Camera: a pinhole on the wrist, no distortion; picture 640 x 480 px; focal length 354.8 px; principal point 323.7 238.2 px. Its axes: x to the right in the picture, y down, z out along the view. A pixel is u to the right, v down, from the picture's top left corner.
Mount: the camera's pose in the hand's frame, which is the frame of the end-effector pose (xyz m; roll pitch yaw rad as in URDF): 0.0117 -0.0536 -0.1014 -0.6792 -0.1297 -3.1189
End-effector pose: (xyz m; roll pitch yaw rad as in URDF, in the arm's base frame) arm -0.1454 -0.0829 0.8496 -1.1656 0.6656 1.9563
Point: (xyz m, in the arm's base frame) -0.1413 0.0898 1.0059
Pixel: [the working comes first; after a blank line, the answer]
In the camera's frame: 0.0039 0.0585 0.2089

330.3 337.5
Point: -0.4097 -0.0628 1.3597
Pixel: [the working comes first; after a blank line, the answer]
In the camera's frame: 0.3038 -0.0756 0.5444

521.7 188.9
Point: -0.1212 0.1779 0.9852
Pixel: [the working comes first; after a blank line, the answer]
In the camera's frame: -0.0701 0.1134 0.2191

210.1 421.8
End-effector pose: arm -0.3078 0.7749 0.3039 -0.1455 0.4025 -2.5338
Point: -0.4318 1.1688 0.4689
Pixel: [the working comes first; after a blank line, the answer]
In the camera's frame: 0.2149 0.1947 0.3113

568.6 460.1
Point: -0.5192 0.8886 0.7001
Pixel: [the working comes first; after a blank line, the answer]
In the camera's frame: 0.1325 -0.1211 0.4933

419.0 151.1
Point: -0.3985 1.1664 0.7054
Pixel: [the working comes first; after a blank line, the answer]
In the camera's frame: 0.3576 0.0796 0.4645

596.8 299.0
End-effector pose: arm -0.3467 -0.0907 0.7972 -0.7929 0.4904 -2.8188
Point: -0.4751 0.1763 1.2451
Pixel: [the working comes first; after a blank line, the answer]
In the camera's frame: 0.2218 0.2472 0.3977

521.6 458.8
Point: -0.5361 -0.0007 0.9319
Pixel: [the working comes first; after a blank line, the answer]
In the camera's frame: -0.0365 0.0579 0.2228

265.5 330.5
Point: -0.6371 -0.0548 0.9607
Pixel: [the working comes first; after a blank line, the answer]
In the camera's frame: -0.1120 0.0427 0.3125

196.5 286.7
